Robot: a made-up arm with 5 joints.
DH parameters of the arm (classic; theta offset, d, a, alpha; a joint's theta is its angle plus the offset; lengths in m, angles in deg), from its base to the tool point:
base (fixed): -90 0.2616 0.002 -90
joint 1: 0 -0.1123 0.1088 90
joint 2: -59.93 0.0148 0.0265 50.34
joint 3: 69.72 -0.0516 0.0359 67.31
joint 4: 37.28 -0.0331 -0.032 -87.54
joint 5: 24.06 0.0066 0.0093 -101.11
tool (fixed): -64.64 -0.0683 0 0
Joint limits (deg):
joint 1: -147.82..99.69
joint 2: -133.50..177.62
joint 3: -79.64..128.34
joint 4: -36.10..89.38
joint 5: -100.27..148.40
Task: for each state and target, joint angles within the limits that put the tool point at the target. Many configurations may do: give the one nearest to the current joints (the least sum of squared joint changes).
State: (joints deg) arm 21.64 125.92 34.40 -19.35 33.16
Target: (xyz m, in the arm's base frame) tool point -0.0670 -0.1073 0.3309
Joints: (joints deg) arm -20.13 71.73 28.32 5.67 16.53
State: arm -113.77 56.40 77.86 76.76 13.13
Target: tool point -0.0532 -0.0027 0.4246
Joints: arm -85.16 44.37 63.13 79.00 -14.82
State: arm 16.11 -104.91 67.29 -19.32 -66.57
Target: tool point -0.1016 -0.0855 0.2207
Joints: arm -9.21 -124.65 36.60 -36.10 -96.55
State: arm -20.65 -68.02 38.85 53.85 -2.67
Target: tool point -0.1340 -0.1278 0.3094
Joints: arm -15.54 -47.50 46.15 43.86 23.34
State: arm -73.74 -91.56 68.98 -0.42 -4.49
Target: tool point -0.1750 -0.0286 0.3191
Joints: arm -65.11 -108.90 57.74 7.98 -34.48
